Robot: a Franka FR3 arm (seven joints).
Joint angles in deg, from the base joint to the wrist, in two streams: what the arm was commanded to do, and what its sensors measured. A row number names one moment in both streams.
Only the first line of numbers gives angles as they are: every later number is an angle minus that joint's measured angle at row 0.
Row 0, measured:
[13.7 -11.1 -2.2 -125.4 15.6 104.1 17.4]
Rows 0 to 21, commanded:
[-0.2 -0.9 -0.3 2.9 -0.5 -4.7 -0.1]
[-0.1 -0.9 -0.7 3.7 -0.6 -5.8 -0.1]
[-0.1 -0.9 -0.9 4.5 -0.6 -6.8 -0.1]
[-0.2 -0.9 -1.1 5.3 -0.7 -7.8 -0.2]
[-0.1 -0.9 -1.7 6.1 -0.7 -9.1 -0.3]
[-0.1 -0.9 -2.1 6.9 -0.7 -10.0 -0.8]
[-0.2 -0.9 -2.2 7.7 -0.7 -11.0 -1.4]
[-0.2 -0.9 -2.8 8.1 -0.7 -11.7 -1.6]
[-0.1 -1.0 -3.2 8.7 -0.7 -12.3 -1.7]
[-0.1 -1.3 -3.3 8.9 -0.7 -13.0 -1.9]
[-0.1 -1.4 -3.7 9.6 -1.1 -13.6 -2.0]
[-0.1 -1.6 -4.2 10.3 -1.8 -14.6 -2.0]
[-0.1 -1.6 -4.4 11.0 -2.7 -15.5 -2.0]
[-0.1 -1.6 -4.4 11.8 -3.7 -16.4 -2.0]
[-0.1 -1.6 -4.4 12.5 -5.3 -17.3 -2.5]
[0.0 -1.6 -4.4 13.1 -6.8 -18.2 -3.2]
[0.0 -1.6 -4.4 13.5 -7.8 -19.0 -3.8]
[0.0 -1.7 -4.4 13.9 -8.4 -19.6 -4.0]
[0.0 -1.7 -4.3 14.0 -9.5 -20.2 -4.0]
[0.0 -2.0 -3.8 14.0 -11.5 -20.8 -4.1]
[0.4 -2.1 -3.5 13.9 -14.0 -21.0 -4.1]
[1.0 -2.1 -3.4 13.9 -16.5 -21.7 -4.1]
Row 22, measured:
[0.1 -1.7 -4.2 13.2 -10.8 -19.2 -3.3]
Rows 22 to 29, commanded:
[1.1 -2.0 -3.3 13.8 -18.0 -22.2 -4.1]
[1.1 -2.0 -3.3 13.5 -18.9 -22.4 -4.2]
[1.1 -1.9 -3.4 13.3 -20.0 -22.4 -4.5]
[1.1 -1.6 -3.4 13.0 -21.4 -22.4 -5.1]
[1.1 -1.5 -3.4 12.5 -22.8 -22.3 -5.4]
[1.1 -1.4 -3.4 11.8 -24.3 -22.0 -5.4]
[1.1 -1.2 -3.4 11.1 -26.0 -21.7 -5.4]
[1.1 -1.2 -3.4 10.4 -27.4 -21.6 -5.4]
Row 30, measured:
[0.8 -1.4 -3.4 12.4 -23.1 -21.6 -4.5]
